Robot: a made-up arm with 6 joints. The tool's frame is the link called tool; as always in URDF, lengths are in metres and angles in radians. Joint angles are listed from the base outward.
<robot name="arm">
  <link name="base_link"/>
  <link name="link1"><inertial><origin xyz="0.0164 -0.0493 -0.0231"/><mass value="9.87"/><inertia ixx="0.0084" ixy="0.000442" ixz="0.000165" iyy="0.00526" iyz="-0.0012" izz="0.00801"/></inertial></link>
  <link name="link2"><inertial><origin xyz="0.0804 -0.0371 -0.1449"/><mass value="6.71"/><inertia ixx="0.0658" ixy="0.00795" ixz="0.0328" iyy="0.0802" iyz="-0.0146" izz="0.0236"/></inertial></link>
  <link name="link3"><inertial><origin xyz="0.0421 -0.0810 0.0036"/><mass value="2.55"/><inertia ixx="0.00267" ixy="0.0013" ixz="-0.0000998" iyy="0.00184" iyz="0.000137" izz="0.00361"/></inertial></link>
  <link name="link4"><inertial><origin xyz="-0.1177 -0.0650 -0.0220"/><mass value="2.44"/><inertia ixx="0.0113" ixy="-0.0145" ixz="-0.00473" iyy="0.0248" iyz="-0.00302" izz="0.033"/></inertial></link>
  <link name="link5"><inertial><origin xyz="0.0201 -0.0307 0.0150"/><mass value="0.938"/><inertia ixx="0.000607" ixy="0" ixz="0" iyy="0.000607" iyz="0" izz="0.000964"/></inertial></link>
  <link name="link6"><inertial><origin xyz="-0.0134 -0.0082 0.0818"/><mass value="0.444"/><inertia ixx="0.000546" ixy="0" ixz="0.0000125" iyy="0.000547" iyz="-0.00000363" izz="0.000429"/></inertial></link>
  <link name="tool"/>
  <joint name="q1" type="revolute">
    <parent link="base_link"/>
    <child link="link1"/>
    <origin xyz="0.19 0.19 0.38" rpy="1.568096 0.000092 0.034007"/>
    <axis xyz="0 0 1"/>
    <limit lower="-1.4" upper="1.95"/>
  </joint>
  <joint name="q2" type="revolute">
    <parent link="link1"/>
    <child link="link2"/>
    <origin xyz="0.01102 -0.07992 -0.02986" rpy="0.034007 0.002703 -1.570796"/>
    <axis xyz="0 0 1"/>
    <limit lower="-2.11" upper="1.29"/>
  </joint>
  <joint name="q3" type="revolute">
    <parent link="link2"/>
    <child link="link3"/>
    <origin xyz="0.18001 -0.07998 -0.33" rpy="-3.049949 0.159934 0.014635"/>
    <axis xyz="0 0 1"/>
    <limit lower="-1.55" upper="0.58"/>
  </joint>
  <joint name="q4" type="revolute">
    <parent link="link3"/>
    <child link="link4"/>
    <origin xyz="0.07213 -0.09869 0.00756" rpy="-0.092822 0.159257 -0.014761"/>
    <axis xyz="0 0 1"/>
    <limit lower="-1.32" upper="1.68"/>
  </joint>
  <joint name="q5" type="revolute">
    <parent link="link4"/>
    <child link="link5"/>
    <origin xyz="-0.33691 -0.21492 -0.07" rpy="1.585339 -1.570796 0"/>
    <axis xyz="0 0 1"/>
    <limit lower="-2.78" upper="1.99"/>
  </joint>
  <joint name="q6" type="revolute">
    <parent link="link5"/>
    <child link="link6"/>
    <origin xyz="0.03 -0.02 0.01" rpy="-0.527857 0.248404 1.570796"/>
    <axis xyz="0 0 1"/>
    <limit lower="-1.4" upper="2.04"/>
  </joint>
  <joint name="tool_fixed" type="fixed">
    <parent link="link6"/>
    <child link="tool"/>
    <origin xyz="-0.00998 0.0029 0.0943" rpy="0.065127 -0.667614 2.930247"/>
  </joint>
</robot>
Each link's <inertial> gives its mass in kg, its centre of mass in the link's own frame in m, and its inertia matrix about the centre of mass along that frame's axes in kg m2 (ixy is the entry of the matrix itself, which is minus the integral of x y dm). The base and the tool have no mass. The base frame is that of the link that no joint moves.
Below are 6 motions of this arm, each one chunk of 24 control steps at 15 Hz.
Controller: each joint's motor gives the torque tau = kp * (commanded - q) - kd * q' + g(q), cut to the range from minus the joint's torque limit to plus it. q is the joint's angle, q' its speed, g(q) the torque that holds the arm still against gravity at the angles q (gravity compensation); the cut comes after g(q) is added. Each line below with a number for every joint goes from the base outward.
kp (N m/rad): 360 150 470 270 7.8 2.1
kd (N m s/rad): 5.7 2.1 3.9 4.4 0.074 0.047
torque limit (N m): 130 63 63 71 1.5 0.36
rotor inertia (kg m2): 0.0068 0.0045 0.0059 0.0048 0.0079 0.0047
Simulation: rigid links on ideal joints. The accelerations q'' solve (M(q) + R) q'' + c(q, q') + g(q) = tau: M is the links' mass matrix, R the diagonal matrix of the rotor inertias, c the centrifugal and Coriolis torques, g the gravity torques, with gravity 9.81 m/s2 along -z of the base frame. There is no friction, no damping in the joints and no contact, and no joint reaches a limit. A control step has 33 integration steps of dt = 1/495 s. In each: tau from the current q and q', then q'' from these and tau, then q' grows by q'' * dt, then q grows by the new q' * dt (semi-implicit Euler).
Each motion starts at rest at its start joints. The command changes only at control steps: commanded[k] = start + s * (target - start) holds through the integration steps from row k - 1 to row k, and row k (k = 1, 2, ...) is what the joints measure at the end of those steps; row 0 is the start. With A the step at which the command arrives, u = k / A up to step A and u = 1 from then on. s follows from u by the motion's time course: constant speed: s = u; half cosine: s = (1 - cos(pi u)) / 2; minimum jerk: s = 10 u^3 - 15 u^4 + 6 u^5; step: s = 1 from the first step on.
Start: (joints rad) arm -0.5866 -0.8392 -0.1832 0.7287 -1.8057 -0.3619
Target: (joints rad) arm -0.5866 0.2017 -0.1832 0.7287 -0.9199 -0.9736
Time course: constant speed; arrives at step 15
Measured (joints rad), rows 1 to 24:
1: -0.6001 -0.7903 -0.1751 0.7370 -1.7236 -0.3859
2: -0.6004 -0.7219 -0.1722 0.7427 -1.6179 -0.4278
3: -0.5931 -0.6381 -0.1781 0.7365 -1.5952 -0.4733
4: -0.5798 -0.5435 -0.1846 0.7290 -1.5735 -0.5309
5: -0.5680 -0.4535 -0.1893 0.7237 -1.5017 -0.5899
6: -0.5652 -0.3800 -0.1913 0.7207 -1.4382 -0.6338
7: -0.5713 -0.3228 -0.1888 0.7228 -1.3871 -0.6667
8: -0.5813 -0.2731 -0.1836 0.7286 -1.3136 -0.6973
9: -0.5900 -0.2206 -0.1796 0.7335 -1.2372 -0.7273
10: -0.5930 -0.1567 -0.1786 0.7351 -1.1825 -0.7616
11: -0.5889 -0.0796 -0.1804 0.7335 -1.1325 -0.8059
12: -0.5807 0.0051 -0.1839 0.7299 -1.0763 -0.8566
13: -0.5735 0.0882 -0.1873 0.7259 -1.0219 -0.9057
14: -0.5710 0.1625 -0.1889 0.7237 -0.9669 -0.9501
15: -0.5738 0.2264 -0.1877 0.7246 -0.9038 -0.9895
16: -0.5669 0.2393 -0.1912 0.7203 -0.9126 -0.9996
17: -0.5727 0.2297 -0.1905 0.7198 -0.9545 -0.9896
18: -0.5835 0.2073 -0.1839 0.7269 -0.9282 -0.9811
19: -0.5945 0.1848 -0.1778 0.7344 -0.8957 -0.9671
20: -0.6010 0.1733 -0.1765 0.7363 -0.9103 -0.9540
21: -0.5988 0.1787 -0.1786 0.7341 -0.9218 -0.9576
22: -0.5896 0.1963 -0.1821 0.7305 -0.9144 -0.9712
23: -0.5801 0.2145 -0.1861 0.7261 -0.9205 -0.9801
24: -0.5757 0.2233 -0.1885 0.7229 -0.9327 -0.9840

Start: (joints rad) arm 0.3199 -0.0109 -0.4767 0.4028 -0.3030 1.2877
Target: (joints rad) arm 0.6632 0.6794 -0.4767 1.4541 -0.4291 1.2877
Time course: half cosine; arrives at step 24
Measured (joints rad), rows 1 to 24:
1: 0.3210 -0.0084 -0.4764 0.4072 -0.3036 1.2883
2: 0.3256 0.0002 -0.4751 0.4219 -0.3059 1.2890
3: 0.3342 0.0157 -0.4733 0.4462 -0.3097 1.2878
4: 0.3455 0.0374 -0.4727 0.4774 -0.3139 1.2859
5: 0.3592 0.0645 -0.4723 0.5157 -0.3185 1.2863
6: 0.3755 0.0961 -0.4715 0.5619 -0.3244 1.2883
7: 0.3933 0.1308 -0.4706 0.6145 -0.3313 1.2886
8: 0.4123 0.1684 -0.4698 0.6724 -0.3387 1.2871
9: 0.4327 0.2089 -0.4692 0.7347 -0.3465 1.2859
10: 0.4545 0.2520 -0.4687 0.8002 -0.3547 1.2857
11: 0.4770 0.2970 -0.4685 0.8677 -0.3629 1.2860
12: 0.5000 0.3429 -0.4686 0.9361 -0.3711 1.2864
13: 0.5228 0.3887 -0.4688 1.0044 -0.3793 1.2867
14: 0.5450 0.4333 -0.4690 1.0714 -0.3873 1.2868
15: 0.5661 0.4760 -0.4694 1.1360 -0.3949 1.2869
16: 0.5859 0.5162 -0.4699 1.1971 -0.4020 1.2869
17: 0.6042 0.5534 -0.4705 1.2537 -0.4085 1.2870
18: 0.6206 0.5871 -0.4713 1.3046 -0.4142 1.2872
19: 0.6349 0.6167 -0.4722 1.3490 -0.4190 1.2875
20: 0.6468 0.6416 -0.4732 1.3863 -0.4230 1.2879
21: 0.6561 0.6612 -0.4742 1.4158 -0.4260 1.2883
22: 0.6624 0.6750 -0.4753 1.4370 -0.4280 1.2886
23: 0.6658 0.6828 -0.4762 1.4497 -0.4289 1.2888
24: 0.6660 0.6844 -0.4772 1.4535 -0.4288 1.2889

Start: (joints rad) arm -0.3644 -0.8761 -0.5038 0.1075 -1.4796 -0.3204
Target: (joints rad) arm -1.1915 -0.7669 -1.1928 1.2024 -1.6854 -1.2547
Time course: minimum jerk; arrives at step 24
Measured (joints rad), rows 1 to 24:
1: -0.3649 -0.8759 -0.5043 0.1081 -1.4799 -0.3209
2: -0.3682 -0.8746 -0.5077 0.1123 -1.4819 -0.3245
3: -0.3769 -0.8725 -0.5158 0.1233 -1.4868 -0.3357
4: -0.3931 -0.8705 -0.5294 0.1439 -1.4933 -0.3565
5: -0.4179 -0.8686 -0.5492 0.1755 -1.5004 -0.3861
6: -0.4513 -0.8664 -0.5758 0.2182 -1.5091 -0.4235
7: -0.4928 -0.8629 -0.6092 0.2714 -1.5203 -0.4695
8: -0.5414 -0.8579 -0.6490 0.3342 -1.5334 -0.5246
9: -0.5962 -0.8518 -0.6943 0.4053 -1.5480 -0.5878
10: -0.6561 -0.8450 -0.7437 0.4832 -1.5634 -0.6564
11: -0.7196 -0.8381 -0.7958 0.5660 -1.5788 -0.7278
12: -0.7850 -0.8311 -0.8494 0.6514 -1.5938 -0.8000
13: -0.8502 -0.8238 -0.9029 0.7370 -1.6084 -0.8719
14: -0.9132 -0.8163 -0.9550 0.8201 -1.6225 -0.9419
15: -0.9725 -0.8086 -1.0042 0.8987 -1.6357 -1.0081
16: -1.0263 -0.8012 -1.0491 0.9707 -1.6476 -1.0685
17: -1.0736 -0.7944 -1.0886 1.0344 -1.6579 -1.1213
18: -1.1132 -0.7884 -1.1218 1.0884 -1.6663 -1.1655
19: -1.1446 -0.7832 -1.1482 1.1318 -1.6728 -1.2004
20: -1.1675 -0.7787 -1.1679 1.1641 -1.6777 -1.2260
21: -1.1823 -0.7748 -1.1811 1.1857 -1.6811 -1.2429
22: -1.1899 -0.7717 -1.1886 1.1978 -1.6832 -1.2520
23: -1.1923 -0.7692 -1.1918 1.2024 -1.6844 -1.2551
24: -1.1917 -0.7673 -1.1926 1.2027 -1.6851 -1.2548

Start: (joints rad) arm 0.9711 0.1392 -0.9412 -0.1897 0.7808 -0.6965
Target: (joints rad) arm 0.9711 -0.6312 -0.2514 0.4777 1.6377 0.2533
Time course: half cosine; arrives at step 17
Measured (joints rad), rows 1 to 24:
1: 0.9730 0.1363 -0.9353 -0.1854 0.7940 -0.6912
2: 0.9769 0.1217 -0.9162 -0.1683 0.8289 -0.6685
3: 0.9773 0.0867 -0.8840 -0.1359 0.8715 -0.6223
4: 0.9732 0.0332 -0.8415 -0.0920 0.9206 -0.5595
5: 0.9697 -0.0285 -0.7904 -0.0403 0.9829 -0.4893
6: 0.9697 -0.0906 -0.7338 0.0155 1.0529 -0.4141
7: 0.9716 -0.1539 -0.6738 0.0734 1.1294 -0.3316
8: 0.9728 -0.2215 -0.6110 0.1342 1.2136 -0.2411
9: 0.9724 -0.2933 -0.5462 0.1975 1.2944 -0.1484
10: 0.9707 -0.3660 -0.4822 0.2599 1.3649 -0.0624
11: 0.9684 -0.4351 -0.4226 0.3178 1.4304 0.0131
12: 0.9663 -0.4972 -0.3694 0.3688 1.4924 0.0810
13: 0.9650 -0.5503 -0.3242 0.4119 1.5448 0.1428
14: 0.9639 -0.5933 -0.2880 0.4462 1.5849 0.1944
15: 0.9626 -0.6256 -0.2622 0.4706 1.6132 0.2309
16: 0.9614 -0.6456 -0.2475 0.4842 1.6280 0.2507
17: 0.9609 -0.6516 -0.2447 0.4865 1.6283 0.2548
18: 0.9642 -0.6439 -0.2488 0.4813 1.6282 0.2497
19: 0.9722 -0.6284 -0.2528 0.4764 1.6400 0.2485
20: 0.9787 -0.6167 -0.2551 0.4737 1.6489 0.2554
21: 0.9790 -0.6161 -0.2555 0.4727 1.6459 0.2612
22: 0.9745 -0.6249 -0.2530 0.4752 1.6404 0.2588
23: 0.9687 -0.6361 -0.2496 0.4795 1.6352 0.2521
24: 0.9651 -0.6429 -0.2480 0.4817 1.6302 0.2478

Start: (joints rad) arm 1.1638 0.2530 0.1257 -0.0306 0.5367 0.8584
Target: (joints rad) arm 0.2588 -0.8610 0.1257 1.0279 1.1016 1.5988
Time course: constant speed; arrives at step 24
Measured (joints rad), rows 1 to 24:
1: 1.1455 0.2439 0.1186 0.0033 0.5889 0.8939
2: 1.1084 0.1942 0.1238 0.0549 0.6413 0.9574
3: 1.0538 0.1147 0.1322 0.1089 0.6276 0.9901
4: 0.9961 0.0317 0.1390 0.1597 0.6211 0.9851
5: 0.9483 -0.0324 0.1412 0.2058 0.6511 0.9870
6: 0.9144 -0.0707 0.1381 0.2465 0.6779 1.0236
7: 0.8896 -0.0922 0.1324 0.2845 0.7050 1.0783
8: 0.8651 -0.1139 0.1274 0.3232 0.7457 1.1248
9: 0.8336 -0.1488 0.1255 0.3649 0.7790 1.1570
10: 0.7934 -0.2003 0.1277 0.4114 0.7959 1.1818
11: 0.7473 -0.2630 0.1323 0.4609 0.8111 1.2052
12: 0.7000 -0.3272 0.1362 0.5093 0.8287 1.2299
13: 0.6565 -0.3843 0.1377 0.5549 0.8461 1.2578
14: 0.6189 -0.4301 0.1369 0.5981 0.8684 1.2893
15: 0.5862 -0.4667 0.1343 0.6393 0.8973 1.3233
16: 0.5554 -0.4997 0.1312 0.6799 0.9273 1.3583
17: 0.5232 -0.5353 0.1290 0.7215 0.9549 1.3919
18: 0.4874 -0.5778 0.1287 0.7652 0.9804 1.4227
19: 0.4478 -0.6277 0.1301 0.8108 1.0033 1.4514
20: 0.4055 -0.6827 0.1324 0.8575 1.0235 1.4796
21: 0.3628 -0.7388 0.1346 0.9041 1.0431 1.5085
22: 0.3216 -0.7920 0.1359 0.9496 1.0640 1.5387
23: 0.2830 -0.8402 0.1358 0.9937 1.0867 1.5700
24: 0.2471 -0.8831 0.1347 1.0365 1.1112 1.6018

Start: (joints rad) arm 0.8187 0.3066 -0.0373 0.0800 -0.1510 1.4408
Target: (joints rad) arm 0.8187 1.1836 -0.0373 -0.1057 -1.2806 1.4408
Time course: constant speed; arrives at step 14
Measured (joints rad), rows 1 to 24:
1: 0.8074 0.3479 -0.0330 0.0730 -0.2463 1.4341
2: 0.8096 0.4165 -0.0356 0.0574 -0.3742 1.4213
3: 0.8228 0.5043 -0.0403 0.0394 -0.4233 1.4239
4: 0.8348 0.5894 -0.0442 0.0220 -0.4812 1.4484
5: 0.8358 0.6545 -0.0453 0.0065 -0.5880 1.4665
6: 0.8274 0.7012 -0.0424 -0.0045 -0.6749 1.4565
7: 0.8180 0.7452 -0.0382 -0.0128 -0.7381 1.4341
8: 0.8149 0.8015 -0.0368 -0.0237 -0.8204 1.4239
9: 0.8192 0.8733 -0.0389 -0.0387 -0.9107 1.4306
10: 0.8265 0.9510 -0.0419 -0.0553 -0.9886 1.4436
11: 0.8302 1.0211 -0.0433 -0.0705 -1.0674 1.4515
12: 0.8275 1.0787 -0.0423 -0.0831 -1.1519 1.4491
13: 0.8220 1.1304 -0.0402 -0.0940 -1.2305 1.4404
14: 0.8189 1.1869 -0.0388 -0.1052 -1.3059 1.4347
15: 0.8305 1.2098 -0.0436 -0.1131 -1.3082 1.4388
16: 0.8297 1.2065 -0.0417 -0.1116 -1.2683 1.4517
17: 0.8195 1.1838 -0.0363 -0.1050 -1.2755 1.4544
18: 0.8103 1.1654 -0.0333 -0.1011 -1.2869 1.4375
19: 0.8102 1.1664 -0.0343 -0.1020 -1.2731 1.4244
20: 0.8177 1.1820 -0.0372 -0.1051 -1.2744 1.4329
21: 0.8244 1.1957 -0.0397 -0.1082 -1.2888 1.4480
22: 0.8247 1.1962 -0.0400 -0.1090 -1.2869 1.4514
23: 0.8199 1.1859 -0.0376 -0.1066 -1.2779 1.4445
24: 0.8152 1.1757 -0.0353 -0.1035 -1.2775 1.4367

